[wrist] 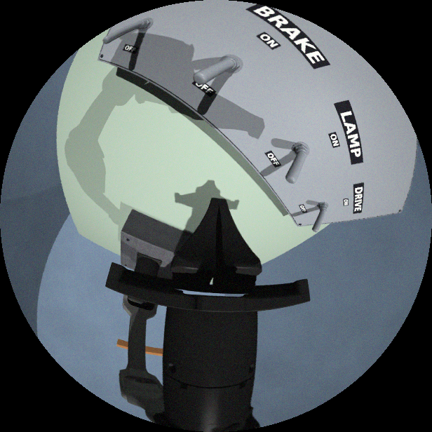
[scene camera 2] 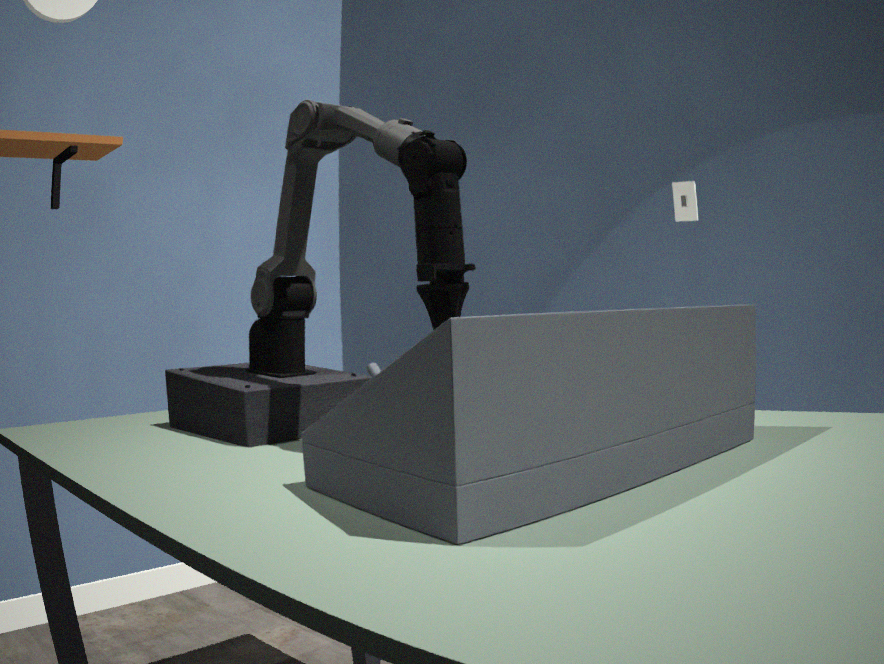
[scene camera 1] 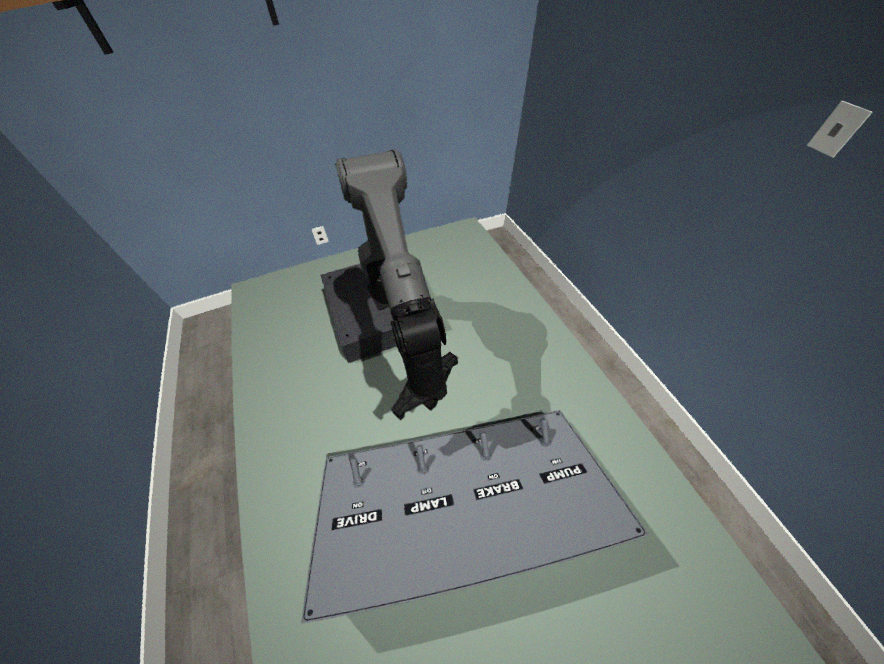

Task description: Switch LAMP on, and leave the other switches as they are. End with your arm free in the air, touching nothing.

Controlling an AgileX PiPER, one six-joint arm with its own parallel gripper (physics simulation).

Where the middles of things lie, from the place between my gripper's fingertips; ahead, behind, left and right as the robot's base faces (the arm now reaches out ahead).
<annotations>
My hand is 170 mm short of the sloped grey switch panel [scene camera 2: 489, 423], 20 mm to the left of it and 60 mm above it.
</annotations>
